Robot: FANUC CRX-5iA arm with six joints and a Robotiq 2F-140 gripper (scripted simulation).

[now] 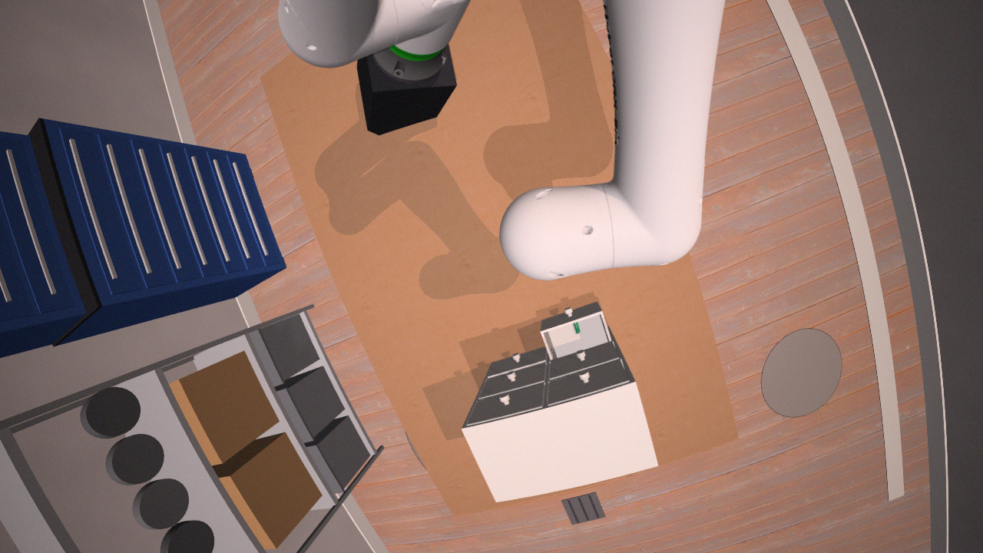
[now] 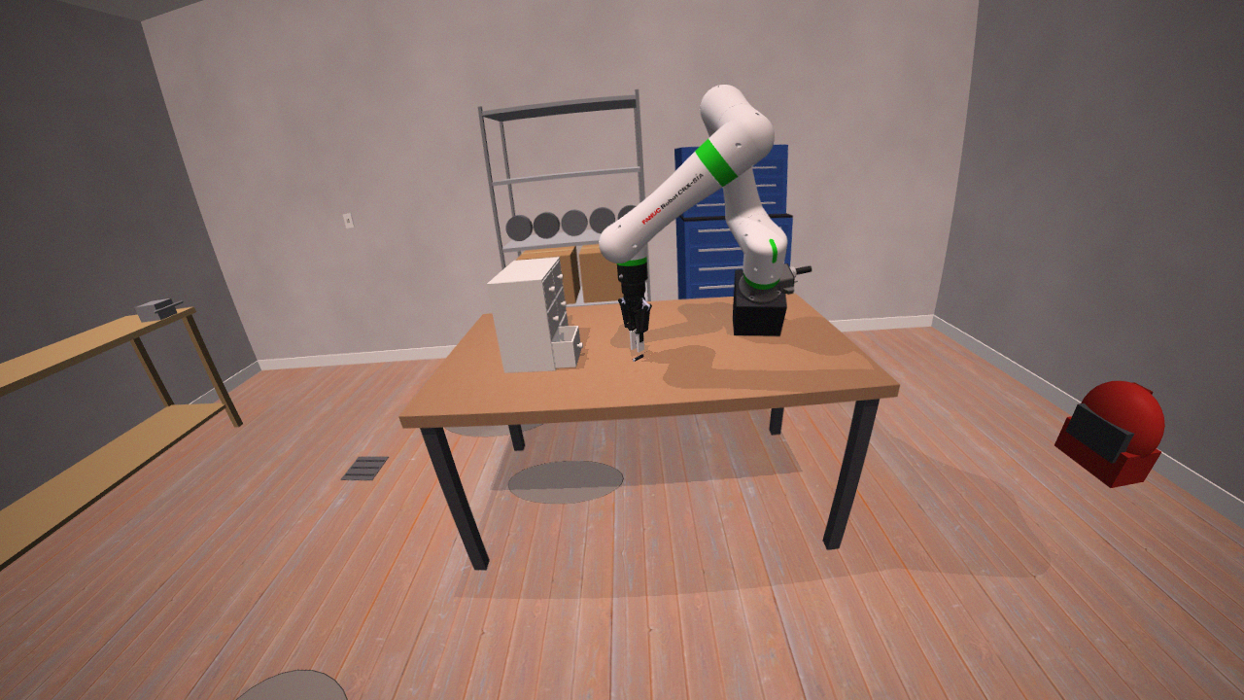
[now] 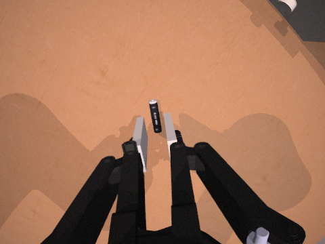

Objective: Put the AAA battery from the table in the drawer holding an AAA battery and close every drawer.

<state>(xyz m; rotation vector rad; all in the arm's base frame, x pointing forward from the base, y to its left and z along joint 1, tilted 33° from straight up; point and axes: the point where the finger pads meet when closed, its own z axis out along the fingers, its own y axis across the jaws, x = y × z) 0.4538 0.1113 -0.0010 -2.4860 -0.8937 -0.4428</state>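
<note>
The AAA battery lies 60 mm below my hand. From my hand the other things lie so: green battery 240 mm ahead, 30 mm to the right, 50 mm below.
</note>
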